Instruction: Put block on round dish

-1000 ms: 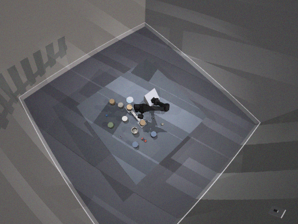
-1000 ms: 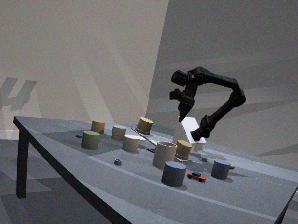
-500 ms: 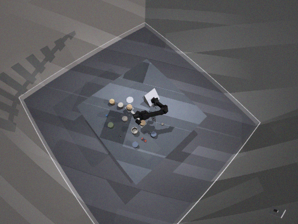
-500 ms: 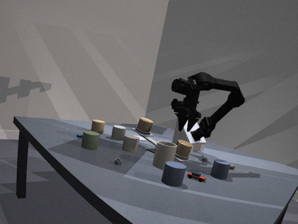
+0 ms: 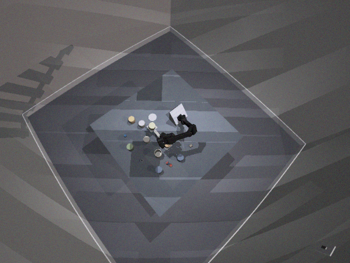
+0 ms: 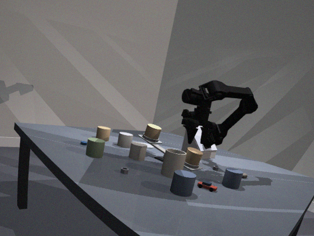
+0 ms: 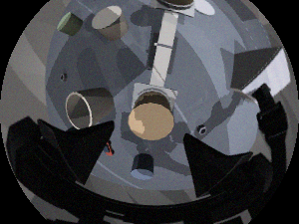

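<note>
Right now the teal block is 80 mm below my gripper tip. The rest, counted from my gripper tip: balance beam 140 mm to the right, 80 mm below, 10 mm behind; green cylinder 290 mm ahead, 260 mm to the right, 80 mm below; red toy car 160 mm to the left, 130 mm ahead, 110 mm below.
</note>
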